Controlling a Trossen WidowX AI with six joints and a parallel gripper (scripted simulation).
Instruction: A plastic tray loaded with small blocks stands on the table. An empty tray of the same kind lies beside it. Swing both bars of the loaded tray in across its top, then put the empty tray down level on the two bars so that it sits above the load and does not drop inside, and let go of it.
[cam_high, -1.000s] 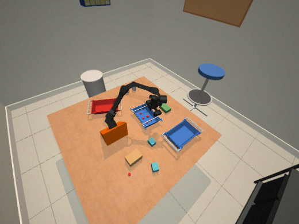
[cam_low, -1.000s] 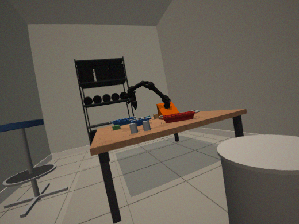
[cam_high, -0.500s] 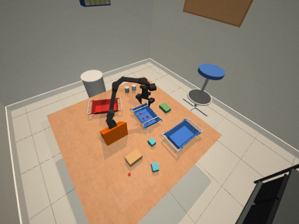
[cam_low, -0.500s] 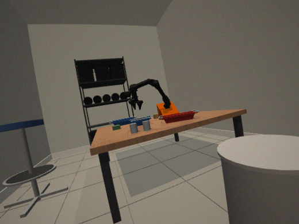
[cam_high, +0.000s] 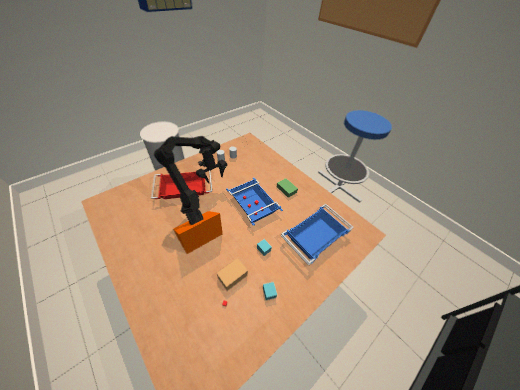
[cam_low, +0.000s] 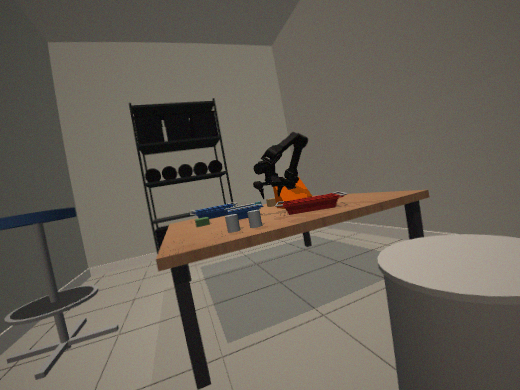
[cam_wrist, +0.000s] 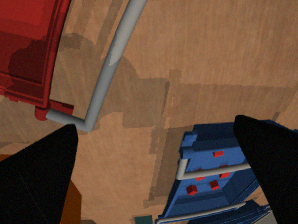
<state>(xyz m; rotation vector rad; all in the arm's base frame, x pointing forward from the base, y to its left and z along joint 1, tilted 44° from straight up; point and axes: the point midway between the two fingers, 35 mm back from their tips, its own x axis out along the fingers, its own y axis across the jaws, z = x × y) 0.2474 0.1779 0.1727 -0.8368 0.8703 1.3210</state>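
My gripper tip is now 160 mm past the red tray, 130 mm to the right of it and 50 mm above it. From my gripper tip the other things lie so: green block (380 mm ahead, 260 mm to the right, 80 mm below); tan block (530 mm to the right, 230 mm behind, 70 mm below); small red cube (610 mm to the right, 330 mm behind, 90 mm below).
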